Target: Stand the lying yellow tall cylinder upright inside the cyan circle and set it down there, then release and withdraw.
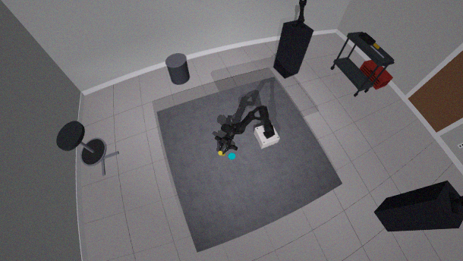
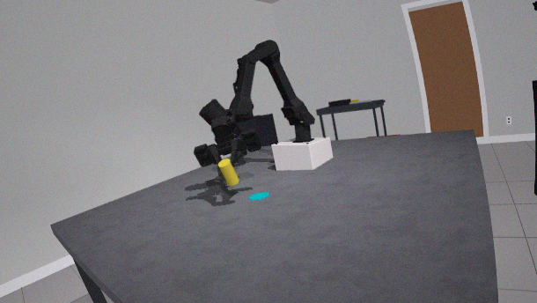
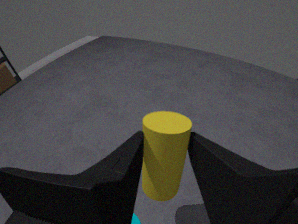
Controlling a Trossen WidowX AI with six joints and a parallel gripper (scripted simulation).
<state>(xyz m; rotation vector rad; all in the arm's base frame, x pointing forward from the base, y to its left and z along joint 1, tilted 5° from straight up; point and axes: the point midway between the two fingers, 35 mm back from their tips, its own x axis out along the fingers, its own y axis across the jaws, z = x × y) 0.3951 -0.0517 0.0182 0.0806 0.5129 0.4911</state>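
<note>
My gripper tip is 80 mm past the cyan circle, 20 mm to the right of it and 110 mm above it. From my gripper tip the other things lie so: yellow tall cylinder: 10 mm behind, 20 mm below.
</note>
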